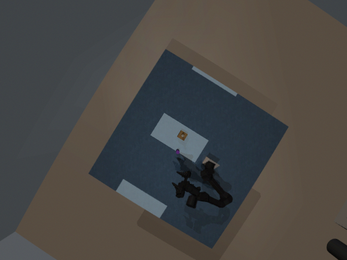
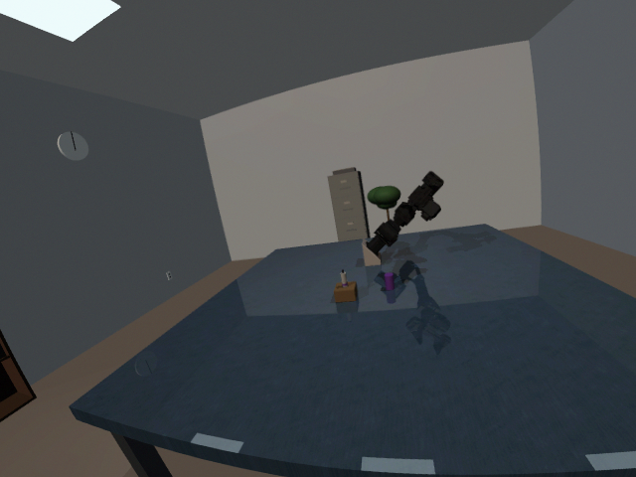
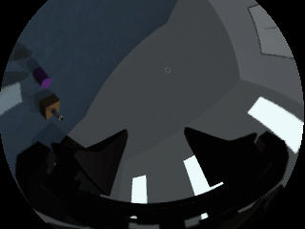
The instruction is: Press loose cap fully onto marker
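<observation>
Now: the purple cap 3 cm ahead of my gripper tip, 13 cm to the right of it and 26 cm below it. Also, from my gripper tip: brown holder block: 6 cm ahead, 27 cm to the right, 26 cm below.
</observation>
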